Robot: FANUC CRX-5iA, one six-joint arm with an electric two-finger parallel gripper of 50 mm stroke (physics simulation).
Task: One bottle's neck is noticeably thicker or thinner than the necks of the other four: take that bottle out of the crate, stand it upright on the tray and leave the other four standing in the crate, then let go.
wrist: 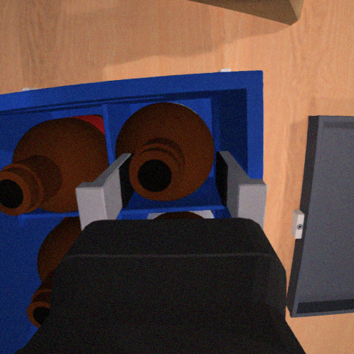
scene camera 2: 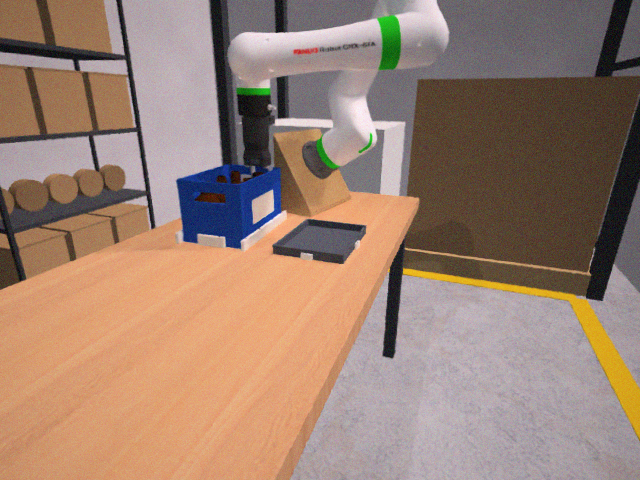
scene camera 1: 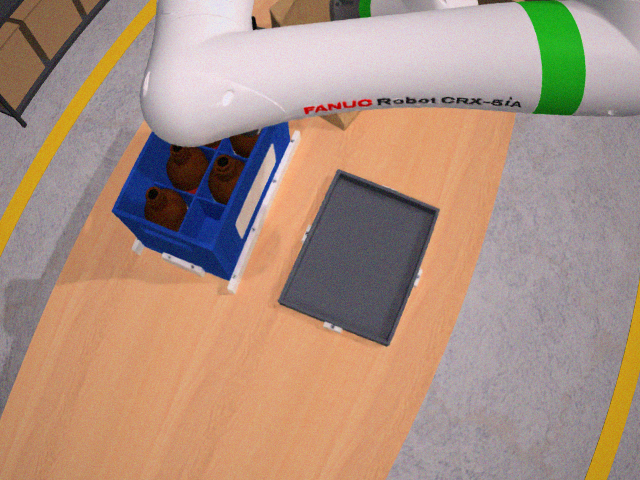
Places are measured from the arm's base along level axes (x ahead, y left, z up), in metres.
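Pixels of known places: arm's base, link origin: (scene camera 2: 316, 160) (scene camera 1: 357, 10).
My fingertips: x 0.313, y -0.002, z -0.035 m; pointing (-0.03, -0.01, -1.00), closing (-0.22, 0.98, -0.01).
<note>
For each thing: its top centre in the pictures, then the offset to it from my fingertips. "spot": a spot on its surface instead.
- blue crate, top centre: (scene camera 1: 195, 149) (scene camera 2: 233, 173) dx +0.096, dy -0.027, dz +0.046 m
- grey tray, surface spot: (scene camera 1: 361, 248) (scene camera 2: 322, 239) spot: dx +0.034, dy +0.241, dz -0.124 m
The blue crate (scene camera 1: 222, 258) (scene camera 2: 211, 222) (wrist: 150, 85) stands left of the grey tray (scene camera 1: 361, 248) (scene camera 2: 320, 240) (wrist: 330, 215), which is empty. Brown bottles (scene camera 1: 165, 209) (scene camera 1: 187, 170) (scene camera 1: 225, 180) stand in the crate; its near compartment on the tray side is empty. My gripper (scene camera 2: 261, 168) (wrist: 175, 168) is open, pointing down at the crate's back end on the tray side. In the wrist view its fingers stand either side of the neck of a bottle (wrist: 165, 125), holding nothing. Another bottle (wrist: 55, 155) stands to its left. The arm hides the gripper in scene camera 1. I cannot tell which neck differs.
White locating blocks (scene camera 1: 183, 263) (scene camera 2: 211, 240) flank the crate, and smaller ones (scene camera 1: 332, 326) (wrist: 298, 224) flank the tray. A slanted cardboard-coloured block (scene camera 2: 310, 175) stands on the table behind the crate. Crate walls and dividers surround the bottles.
</note>
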